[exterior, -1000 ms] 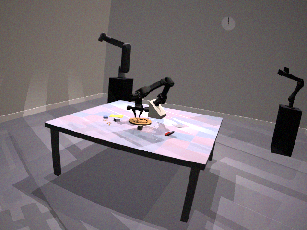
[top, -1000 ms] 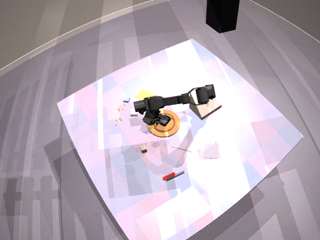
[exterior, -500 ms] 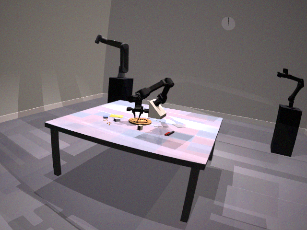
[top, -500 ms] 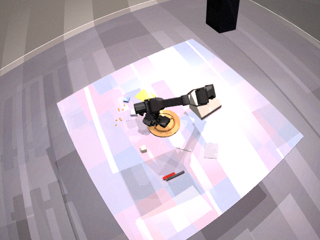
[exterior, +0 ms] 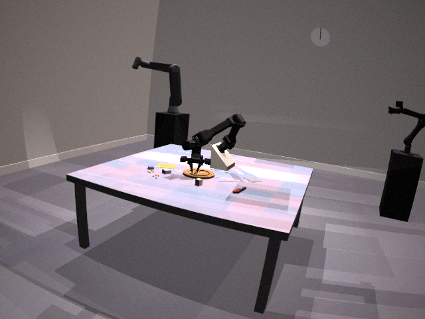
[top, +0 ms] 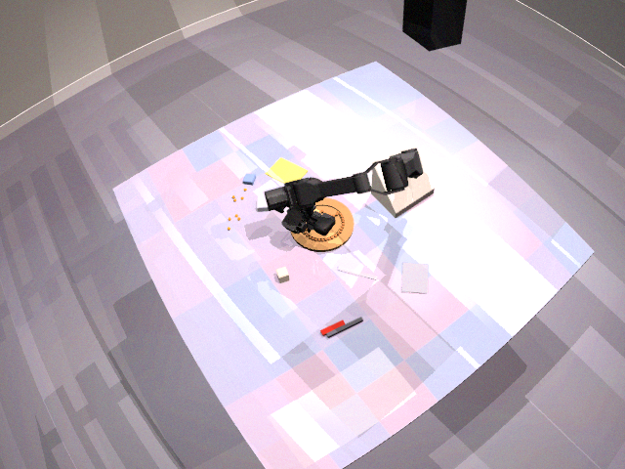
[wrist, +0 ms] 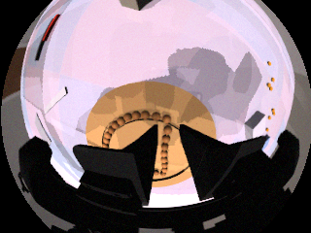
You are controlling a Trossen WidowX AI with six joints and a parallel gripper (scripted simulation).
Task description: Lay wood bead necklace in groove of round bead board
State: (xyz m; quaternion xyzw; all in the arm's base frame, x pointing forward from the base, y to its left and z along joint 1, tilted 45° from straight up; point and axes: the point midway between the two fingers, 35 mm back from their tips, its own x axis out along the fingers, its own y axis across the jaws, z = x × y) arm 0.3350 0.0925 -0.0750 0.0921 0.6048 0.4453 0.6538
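Right now the round bead board is 60 mm behind my gripper tip and 10 mm below it. From my gripper tip the other things lie so: cream cube (130 mm ahead, 110 mm to the left); then white block (70 mm ahead, 160 mm to the right); then thin rod (70 mm behind, 200 mm to the left, 10 mm below).
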